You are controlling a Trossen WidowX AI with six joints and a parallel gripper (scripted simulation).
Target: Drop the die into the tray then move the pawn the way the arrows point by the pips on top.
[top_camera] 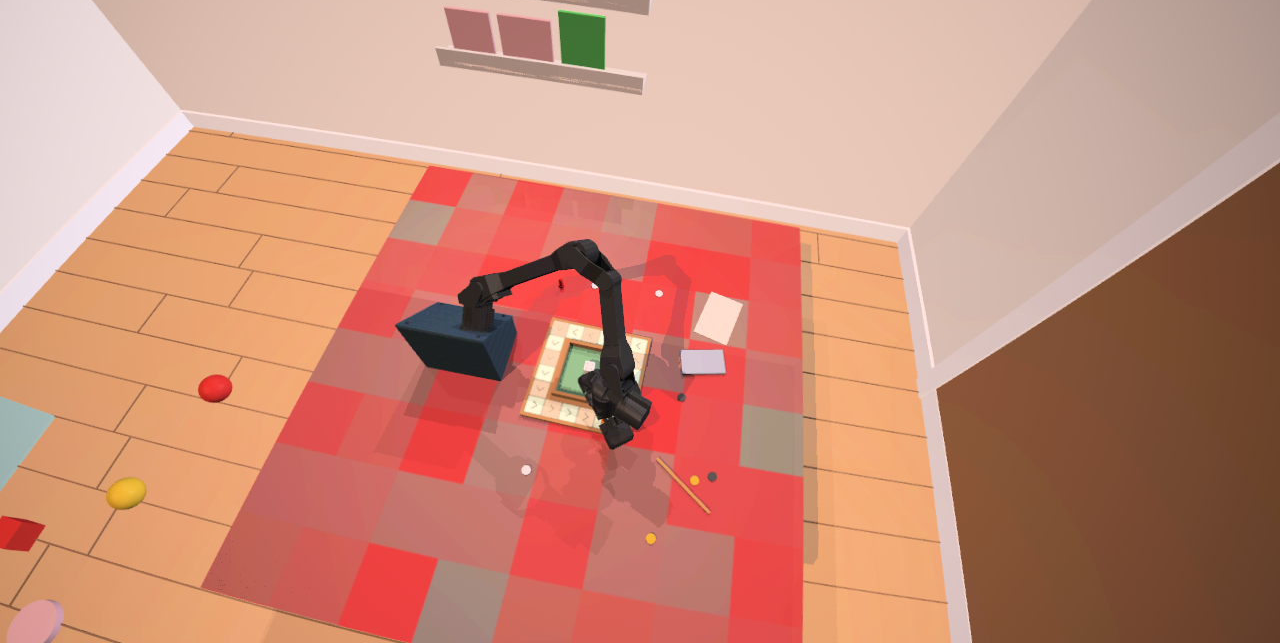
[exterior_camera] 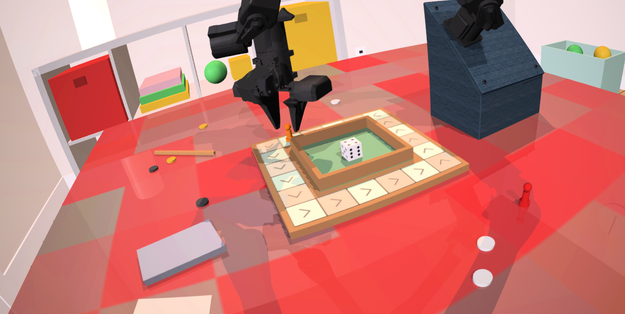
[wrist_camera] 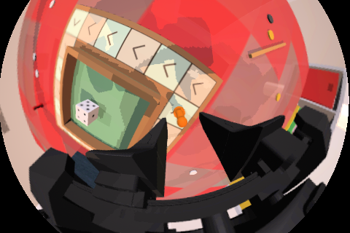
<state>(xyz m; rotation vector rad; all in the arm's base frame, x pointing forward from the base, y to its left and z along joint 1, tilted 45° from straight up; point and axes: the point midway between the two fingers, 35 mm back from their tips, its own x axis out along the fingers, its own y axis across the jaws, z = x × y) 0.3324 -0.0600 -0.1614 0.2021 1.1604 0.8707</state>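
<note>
Right now the orange pawn is 1 cm below my gripper tip. The rest, counted from my gripper tip: white die: 14 cm to the left, 5 cm behind, 1 cm below; then green dice tray: 12 cm to the left, 5 cm behind, 3 cm below; then wooden stick: 20 cm ahead, 14 cm to the right, 3 cm below.
</note>
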